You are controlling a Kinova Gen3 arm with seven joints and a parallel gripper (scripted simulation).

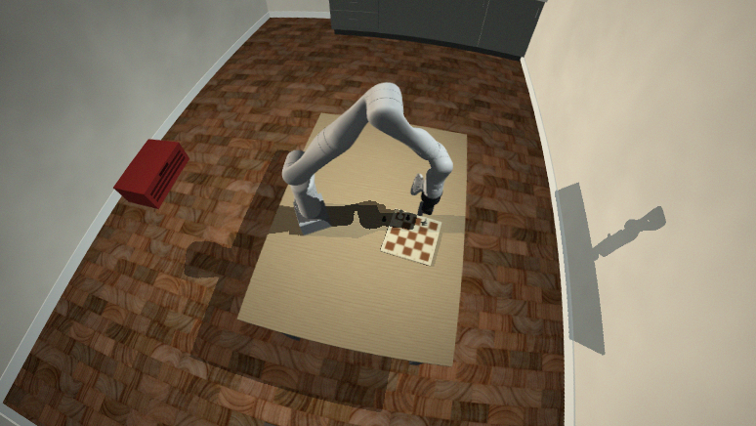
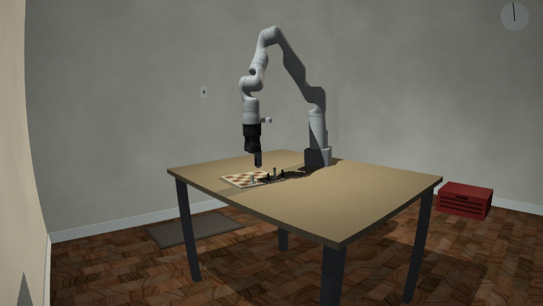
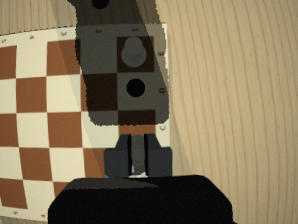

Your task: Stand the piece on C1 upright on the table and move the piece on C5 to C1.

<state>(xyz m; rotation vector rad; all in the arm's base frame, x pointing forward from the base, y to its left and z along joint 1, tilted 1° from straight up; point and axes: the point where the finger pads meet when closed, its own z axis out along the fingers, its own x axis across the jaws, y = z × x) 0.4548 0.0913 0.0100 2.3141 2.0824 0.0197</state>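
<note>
My hand is 9 cm above the chessboard, 8 cm to the left of it and 1 cm past it. From my hand the other things lie so: white pawn (1 cm below).
</note>
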